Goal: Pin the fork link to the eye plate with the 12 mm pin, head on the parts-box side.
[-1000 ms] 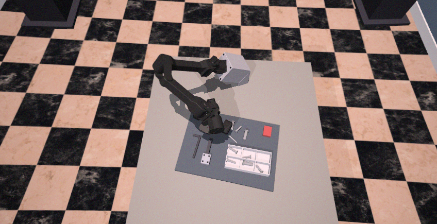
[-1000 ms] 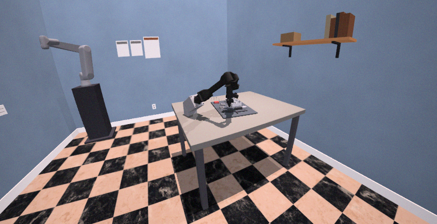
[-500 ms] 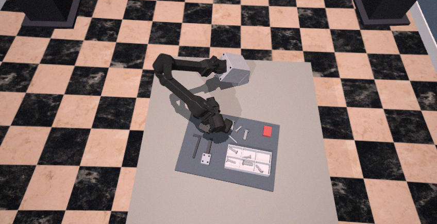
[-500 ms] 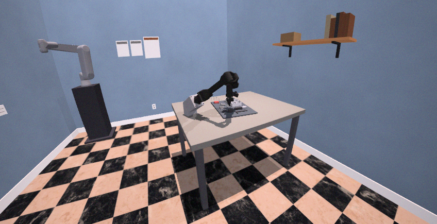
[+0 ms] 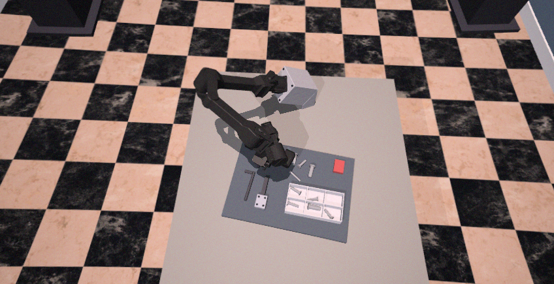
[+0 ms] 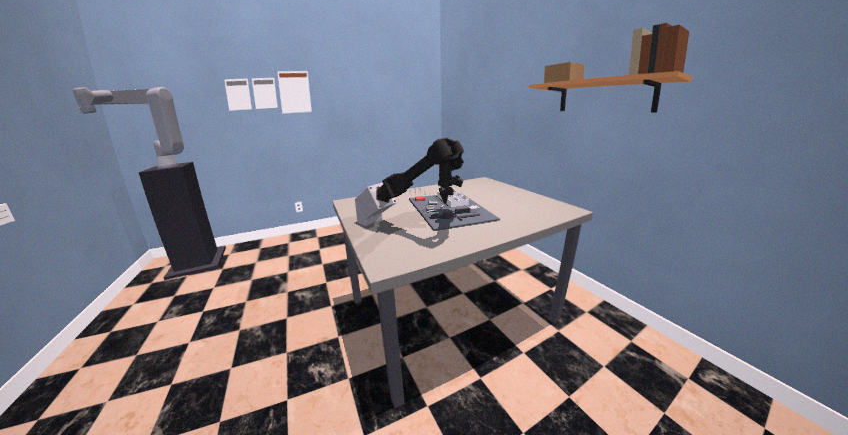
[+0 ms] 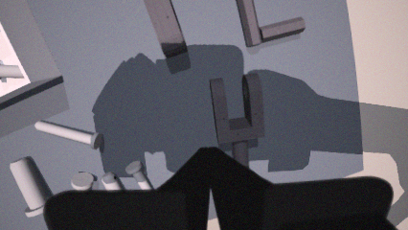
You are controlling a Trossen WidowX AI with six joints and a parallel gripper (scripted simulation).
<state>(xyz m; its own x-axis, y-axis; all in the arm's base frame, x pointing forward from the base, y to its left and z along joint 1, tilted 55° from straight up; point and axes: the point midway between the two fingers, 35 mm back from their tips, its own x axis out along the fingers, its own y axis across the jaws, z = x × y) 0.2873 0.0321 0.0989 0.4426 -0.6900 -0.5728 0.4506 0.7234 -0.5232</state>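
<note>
My hand is 20 mm past the dark fork link, 20 mm to the left of it and 80 mm above it. Also, from my hand: dark l-shaped bar: 60 mm ahead, 80 mm to the right, 90 mm below; then pin: 50 mm ahead, 100 mm to the left, 90 mm below; then eye plate: 80 mm ahead, 20 mm to the right, 80 mm below.
</note>
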